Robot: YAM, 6 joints.
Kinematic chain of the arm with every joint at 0, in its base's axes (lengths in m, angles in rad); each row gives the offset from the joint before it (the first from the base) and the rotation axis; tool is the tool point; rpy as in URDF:
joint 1: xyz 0 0 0.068 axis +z
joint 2: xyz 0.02 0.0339 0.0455 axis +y
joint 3: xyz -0.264 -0.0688 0 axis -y
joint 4: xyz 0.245 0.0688 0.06 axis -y
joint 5: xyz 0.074 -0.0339 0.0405 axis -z
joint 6: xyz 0.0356 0 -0.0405 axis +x
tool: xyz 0 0 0 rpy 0 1.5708 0
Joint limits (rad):
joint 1: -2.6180..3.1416
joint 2: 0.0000..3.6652
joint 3: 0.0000..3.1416
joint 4: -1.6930..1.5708
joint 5: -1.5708..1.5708
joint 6: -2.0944..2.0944
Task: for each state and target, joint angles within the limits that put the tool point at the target. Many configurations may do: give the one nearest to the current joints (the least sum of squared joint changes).
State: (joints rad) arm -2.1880 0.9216 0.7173 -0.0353 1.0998 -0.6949
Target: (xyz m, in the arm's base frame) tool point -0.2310 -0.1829 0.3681
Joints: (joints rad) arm -2.3676 1.3002 1.0999 0.0932 1.0378 -0.6949
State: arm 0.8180 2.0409 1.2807 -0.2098 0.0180 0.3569
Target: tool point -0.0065 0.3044 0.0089
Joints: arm 1.5839 2.1715 0.9269 -0.3270 -0.0708 0.3569
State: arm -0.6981 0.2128 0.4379 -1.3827 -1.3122 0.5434
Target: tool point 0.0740 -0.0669 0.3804
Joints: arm -1.0831 0.7110 1.0846 -1.0168 -1.2717 0.5434
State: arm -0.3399 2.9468 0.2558 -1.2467 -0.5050 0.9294
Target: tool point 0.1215 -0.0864 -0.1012
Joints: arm -0.7205 2.8985 0.9870 -0.9703 -0.4421 0.9294
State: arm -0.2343 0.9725 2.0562 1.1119 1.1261 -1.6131
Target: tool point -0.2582 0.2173 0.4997
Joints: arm -0.7985 0.4340 1.8980 1.3821 1.2122 -1.6131
